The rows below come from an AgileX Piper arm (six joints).
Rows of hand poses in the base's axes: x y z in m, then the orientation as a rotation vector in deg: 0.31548 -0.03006 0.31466 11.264 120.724 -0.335; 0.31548 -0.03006 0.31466 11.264 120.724 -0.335; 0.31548 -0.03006 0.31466 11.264 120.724 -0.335; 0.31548 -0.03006 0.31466 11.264 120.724 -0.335; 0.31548 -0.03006 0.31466 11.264 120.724 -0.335; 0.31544 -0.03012 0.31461 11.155 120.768 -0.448; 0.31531 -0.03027 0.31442 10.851 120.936 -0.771; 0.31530 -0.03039 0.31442 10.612 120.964 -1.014; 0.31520 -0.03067 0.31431 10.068 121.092 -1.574; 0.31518 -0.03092 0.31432 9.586 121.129 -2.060; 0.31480 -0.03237 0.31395 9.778 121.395 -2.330; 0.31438 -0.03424 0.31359 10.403 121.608 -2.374; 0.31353 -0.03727 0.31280 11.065 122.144 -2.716; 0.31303 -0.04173 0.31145 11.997 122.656 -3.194; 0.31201 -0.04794 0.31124 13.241 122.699 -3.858; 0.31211 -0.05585 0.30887 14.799 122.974 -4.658; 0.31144 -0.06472 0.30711 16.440 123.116 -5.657; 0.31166 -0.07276 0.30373 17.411 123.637 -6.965; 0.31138 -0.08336 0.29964 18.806 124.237 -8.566; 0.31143 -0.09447 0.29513 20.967 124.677 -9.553; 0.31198 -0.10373 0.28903 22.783 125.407 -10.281; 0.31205 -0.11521 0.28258 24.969 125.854 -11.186; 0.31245 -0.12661 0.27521 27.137 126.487 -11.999; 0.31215 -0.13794 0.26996 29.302 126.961 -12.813
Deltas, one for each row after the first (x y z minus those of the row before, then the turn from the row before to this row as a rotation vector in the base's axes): 0.00000 0.00000 0.00000 0.000 0.000 0.000; 0.00000 0.00000 0.00000 0.000 0.000 0.000; 0.00000 0.00000 0.00000 0.000 0.000 0.000; 0.00000 0.00000 0.00000 0.000 0.000 0.000; -0.00004 -0.00006 -0.00005 -0.123 0.046 0.035; -0.00013 -0.00015 -0.00019 -0.345 0.174 0.098; -0.00001 -0.00012 0.00000 -0.269 0.033 0.075; -0.00010 -0.00028 -0.00011 -0.614 0.142 0.171; -0.00002 -0.00025 0.00001 -0.541 0.051 0.152; -0.00038 -0.00145 -0.00037 -0.099 0.290 -0.234; -0.00042 -0.00187 -0.00036 0.234 0.238 -0.455; -0.00085 -0.00303 -0.00079 0.057 0.584 -0.583; -0.00050 -0.00446 -0.00135 0.066 0.585 -0.829; -0.00102 -0.00621 -0.00021 0.020 0.155 -1.148; 0.00010 -0.00791 -0.00237 0.068 0.424 -1.410; -0.00067 -0.00887 -0.00176 -0.052 0.334 -1.551; 0.00022 -0.00804 -0.00338 -0.487 0.729 -1.158; -0.00028 -0.01060 -0.00409 -0.515 0.882 -1.562; 0.00005 -0.01111 -0.00451 0.194 0.689 -1.886; 0.00055 -0.00926 -0.00610 0.294 0.934 -1.513; 0.00007 -0.01148 -0.00645 0.263 0.731 -1.855; 0.00040 -0.01140 -0.00737 0.359 0.917 -1.783; -0.00030 -0.01133 -0.00525 0.329 0.788 -1.785
